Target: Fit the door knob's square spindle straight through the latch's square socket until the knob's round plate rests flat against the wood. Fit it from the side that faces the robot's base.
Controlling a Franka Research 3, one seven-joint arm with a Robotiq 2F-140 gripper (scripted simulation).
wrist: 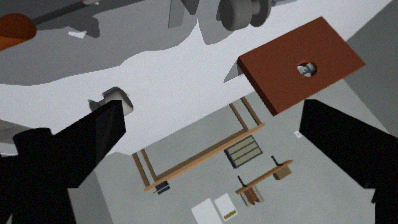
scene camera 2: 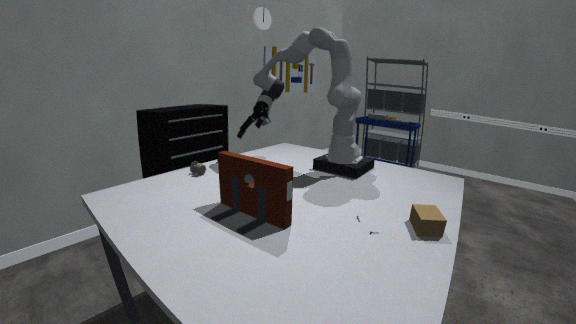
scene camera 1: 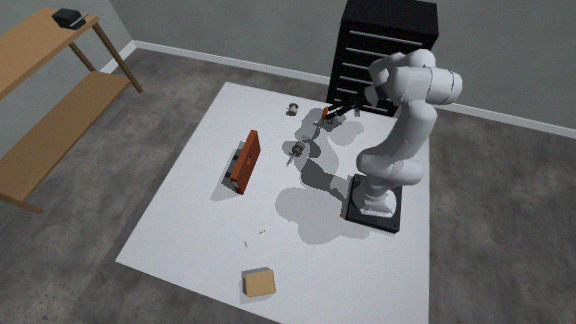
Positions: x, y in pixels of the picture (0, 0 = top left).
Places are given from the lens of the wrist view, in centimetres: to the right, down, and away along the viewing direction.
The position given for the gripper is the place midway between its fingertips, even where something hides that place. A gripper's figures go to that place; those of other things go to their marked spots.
gripper (wrist: 212, 116): 1, 0, 15
red-brown wooden door block (wrist: 272, 69): 21, -12, 54
